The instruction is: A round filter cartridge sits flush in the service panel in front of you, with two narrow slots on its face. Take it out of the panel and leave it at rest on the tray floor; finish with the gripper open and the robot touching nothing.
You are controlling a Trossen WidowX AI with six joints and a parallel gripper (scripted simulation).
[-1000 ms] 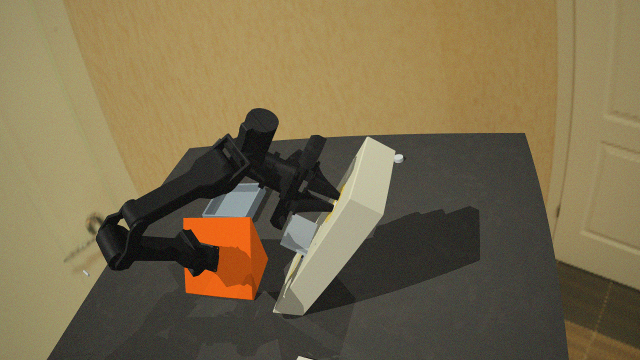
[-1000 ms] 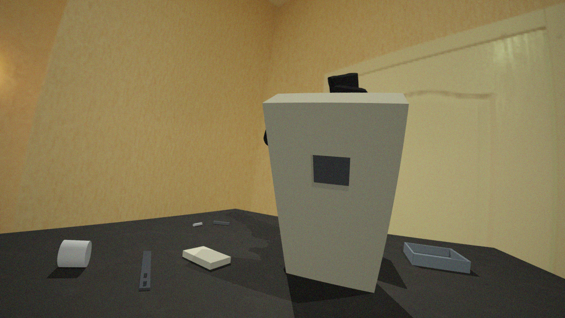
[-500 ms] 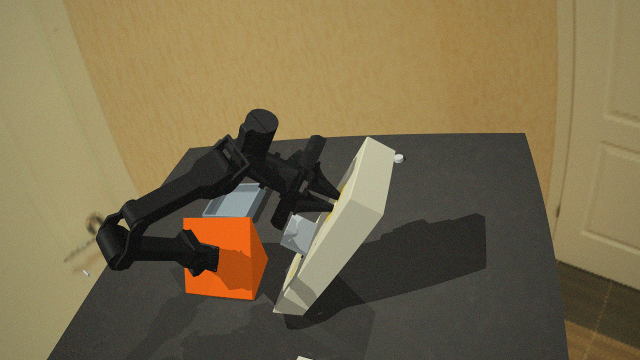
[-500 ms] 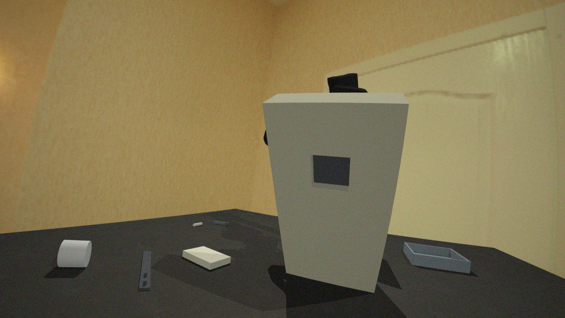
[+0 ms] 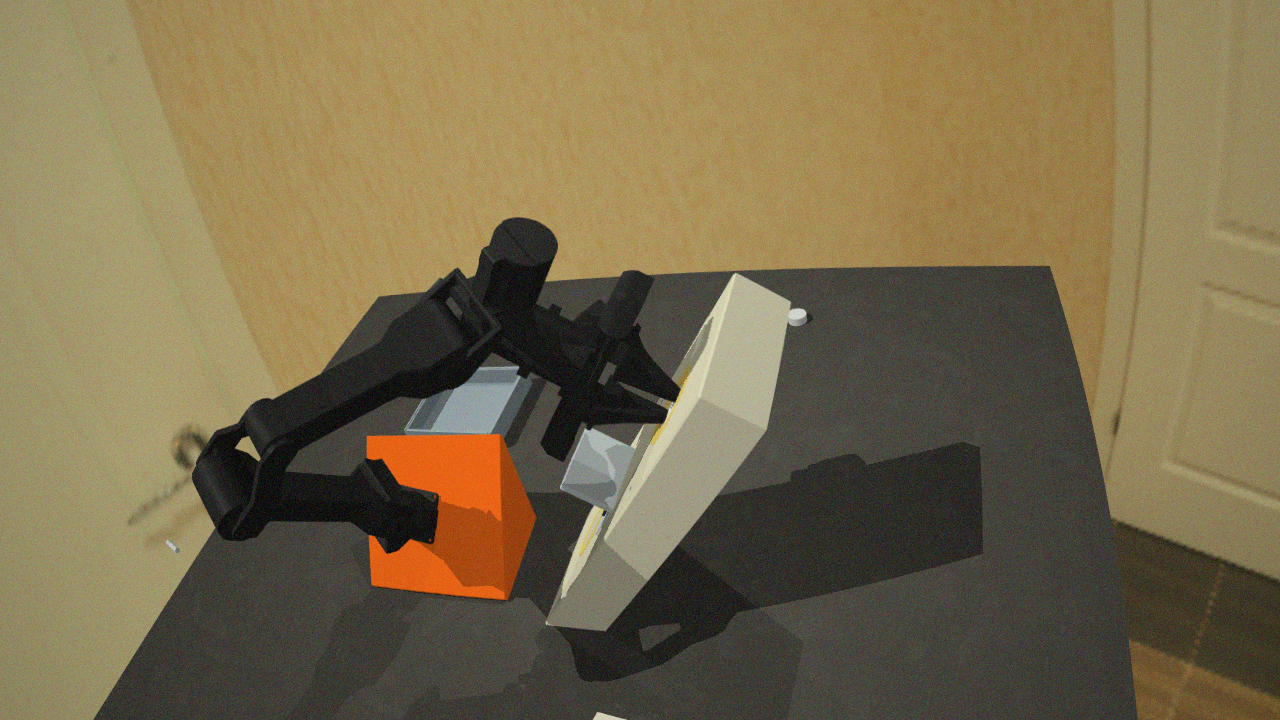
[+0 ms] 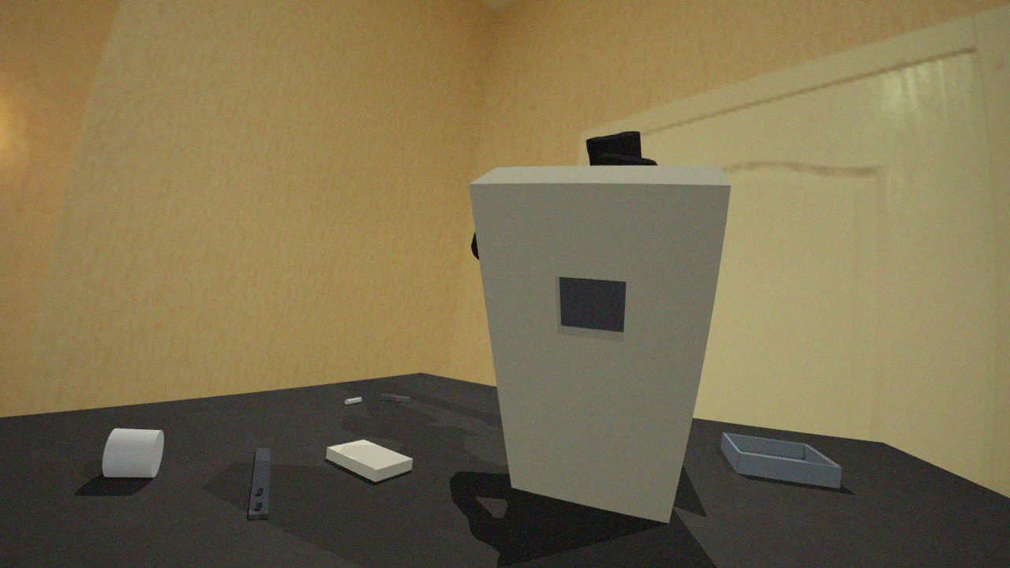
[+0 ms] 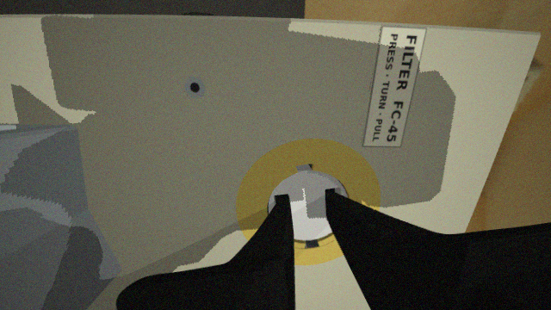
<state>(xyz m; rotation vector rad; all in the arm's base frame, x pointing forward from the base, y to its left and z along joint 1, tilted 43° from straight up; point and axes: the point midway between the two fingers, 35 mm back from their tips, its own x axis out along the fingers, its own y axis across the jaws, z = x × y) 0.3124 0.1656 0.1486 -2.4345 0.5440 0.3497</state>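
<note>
Now: the white round filter cartridge 10 mm below my gripper tip and 10 mm ahead of it. Also, from my gripper tip: cream service panel (80 mm below, 40 mm behind); grey tray (440 mm behind, 260 mm to the left, 230 mm below).
</note>
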